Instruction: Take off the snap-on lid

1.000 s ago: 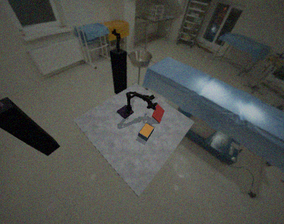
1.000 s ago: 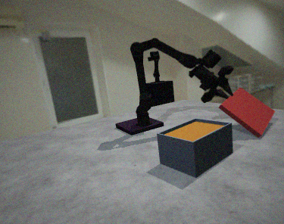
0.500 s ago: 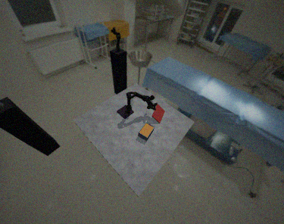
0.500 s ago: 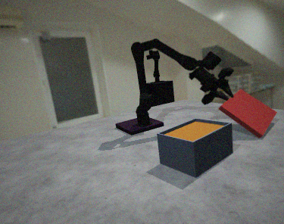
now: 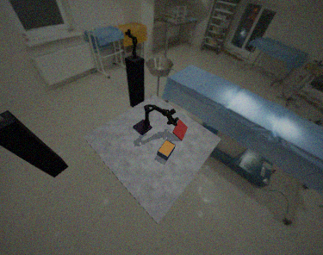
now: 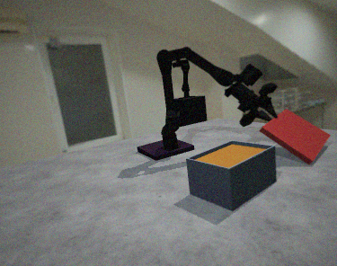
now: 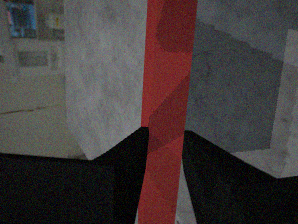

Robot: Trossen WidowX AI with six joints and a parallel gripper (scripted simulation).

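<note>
Right now the red lid is 70 mm ahead of my gripper tip, 20 mm to the left of it and 40 mm below it. Also, from my gripper tip: storage box 90 mm ahead, 340 mm to the right, 70 mm below.
</note>
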